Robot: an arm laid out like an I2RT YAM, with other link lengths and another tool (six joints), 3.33 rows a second.
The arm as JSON. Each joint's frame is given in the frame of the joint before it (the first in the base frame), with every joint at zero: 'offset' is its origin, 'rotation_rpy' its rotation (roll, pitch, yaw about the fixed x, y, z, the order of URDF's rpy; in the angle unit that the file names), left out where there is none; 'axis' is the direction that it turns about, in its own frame. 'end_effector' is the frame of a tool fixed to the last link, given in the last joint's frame.
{
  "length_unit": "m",
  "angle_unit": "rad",
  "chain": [
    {
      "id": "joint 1",
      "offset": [
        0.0,
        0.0,
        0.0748
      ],
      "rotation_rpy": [
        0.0,
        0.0,
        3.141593
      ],
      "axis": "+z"
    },
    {
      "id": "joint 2",
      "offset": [
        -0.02,
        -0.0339,
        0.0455
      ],
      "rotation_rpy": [
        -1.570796,
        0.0,
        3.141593
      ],
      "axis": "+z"
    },
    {
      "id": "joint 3",
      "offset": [
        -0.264,
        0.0,
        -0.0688
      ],
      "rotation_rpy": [
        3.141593,
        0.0,
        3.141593
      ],
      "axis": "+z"
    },
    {
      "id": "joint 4",
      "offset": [
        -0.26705,
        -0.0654,
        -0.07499
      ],
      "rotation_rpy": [
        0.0,
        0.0,
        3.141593
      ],
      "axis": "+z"
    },
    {
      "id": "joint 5",
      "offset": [
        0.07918,
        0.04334,
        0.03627
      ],
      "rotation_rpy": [
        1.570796,
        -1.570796,
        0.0
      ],
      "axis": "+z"
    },
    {
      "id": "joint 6",
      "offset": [
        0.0,
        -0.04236,
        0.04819
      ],
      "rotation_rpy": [
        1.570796,
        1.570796,
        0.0
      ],
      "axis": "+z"
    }
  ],
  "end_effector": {
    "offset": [
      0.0,
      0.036,
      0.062
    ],
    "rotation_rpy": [
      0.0,
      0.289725,
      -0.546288
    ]
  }
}
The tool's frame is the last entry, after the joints.
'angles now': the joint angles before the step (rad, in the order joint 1, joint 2, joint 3, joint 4, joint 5, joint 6). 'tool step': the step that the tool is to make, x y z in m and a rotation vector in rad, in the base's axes. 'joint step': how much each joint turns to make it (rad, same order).
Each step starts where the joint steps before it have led.
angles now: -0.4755, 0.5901, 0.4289, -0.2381, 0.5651, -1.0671
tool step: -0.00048, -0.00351, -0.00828, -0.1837, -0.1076, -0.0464
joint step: -0.0042, 0.0035, -0.1809, 0.4316, 0.0715, -0.1185
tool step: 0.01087, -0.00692, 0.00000, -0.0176, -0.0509, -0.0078
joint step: -0.0019, 0.1208, 0.0006, 0.1671, 0.0048, 0.0107
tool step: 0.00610, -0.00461, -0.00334, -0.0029, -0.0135, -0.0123
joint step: -0.0012, 0.0775, 0.0030, 0.0842, 0.0107, 0.0060
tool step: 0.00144, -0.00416, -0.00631, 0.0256, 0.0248, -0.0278
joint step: -0.0034, 0.0371, 0.0137, -0.0213, 0.0229, 0.0176
